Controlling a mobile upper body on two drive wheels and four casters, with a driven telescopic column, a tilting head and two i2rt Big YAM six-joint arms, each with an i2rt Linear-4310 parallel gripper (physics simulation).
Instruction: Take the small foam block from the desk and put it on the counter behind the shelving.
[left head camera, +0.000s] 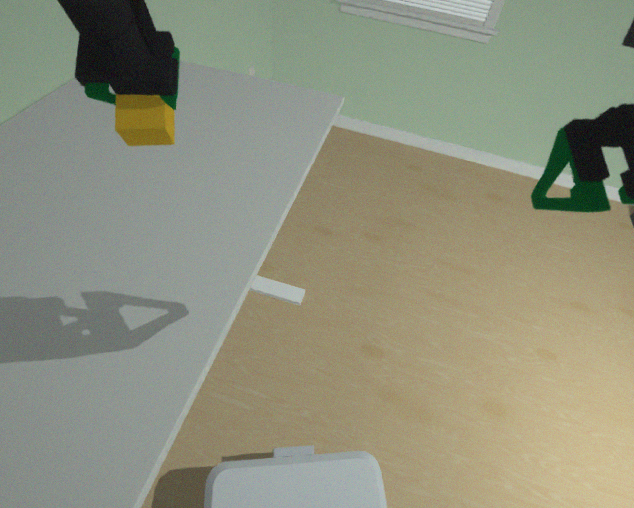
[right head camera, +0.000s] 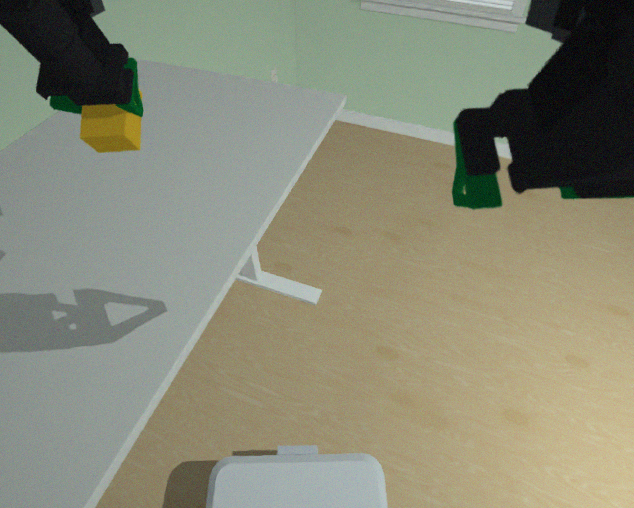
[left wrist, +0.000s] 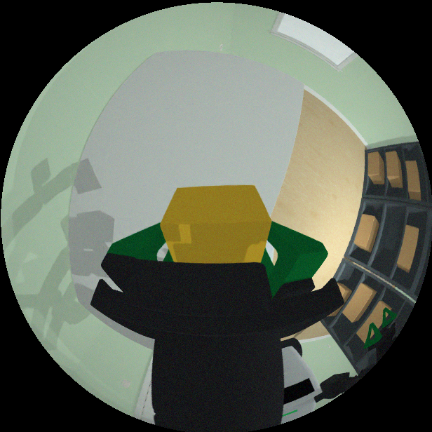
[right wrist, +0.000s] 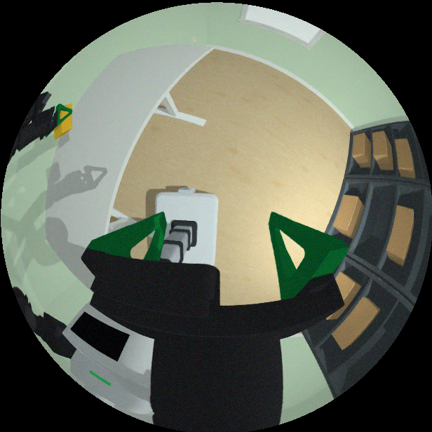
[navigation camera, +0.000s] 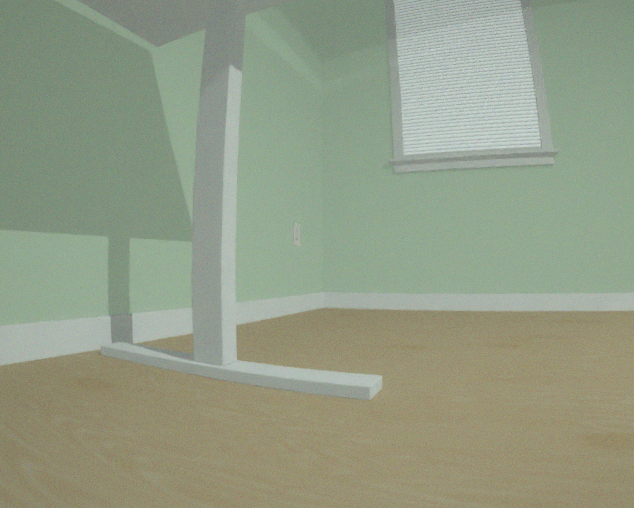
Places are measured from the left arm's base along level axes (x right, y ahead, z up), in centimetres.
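Where they show: left gripper, fingertip midpoint: (left head camera: 151, 105) (right head camera: 121, 113); right gripper, fingertip midpoint: (left head camera: 578, 199) (right head camera: 509, 195).
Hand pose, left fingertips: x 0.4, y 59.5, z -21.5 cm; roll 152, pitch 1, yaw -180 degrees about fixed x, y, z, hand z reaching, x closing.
Note:
After its pixels a point has its place.
A yellow foam block (left head camera: 145, 122) @(x 1.2, y 52.8, z -20.1 cm) (right head camera: 111, 129) @(x 1.7, y 52.9, z -20.1 cm) (left wrist: 216, 225) (right wrist: 64, 125) is held between the green fingers of my left gripper, above the grey desk (left head camera: 238, 174) @(x 9.4, y 78.0, z -48.5 cm) (right head camera: 211, 174) @(x 4.7, y 78.8, z -48.5 cm) (left wrist: 225, 110) (right wrist: 130, 90). My left gripper (left head camera: 138, 100) @(x 0.4, y 59.5, z -21.5 cm) (right head camera: 103, 108) is shut on it. My right gripper (right wrist: 217, 217) is open and empty, over the wooden floor at the right of the desk. Dark shelving (left wrist: 359, 210) (right wrist: 343, 182) with brown boxes stands at the right of both wrist views. The counter does not show in any view.
A white desk leg (navigation camera: 214, 211) @(x -0.4, y 113.6, z -109.7 cm) with a long foot (navigation camera: 301, 378) (left head camera: 277, 289) (right head camera: 288, 287) stands on the floor near the robot's grey-white base (left head camera: 296, 481) @(x 22.6, y 25.1, z -117.5 cm) (right head camera: 299, 481) @(x 23.4, y 24.7, z -117.5 cm) (right wrist: 207, 210). Green walls with a window (navigation camera: 465, 79) @(x 100.2, y 239.4, z -15.7 cm) stand beyond the desk.

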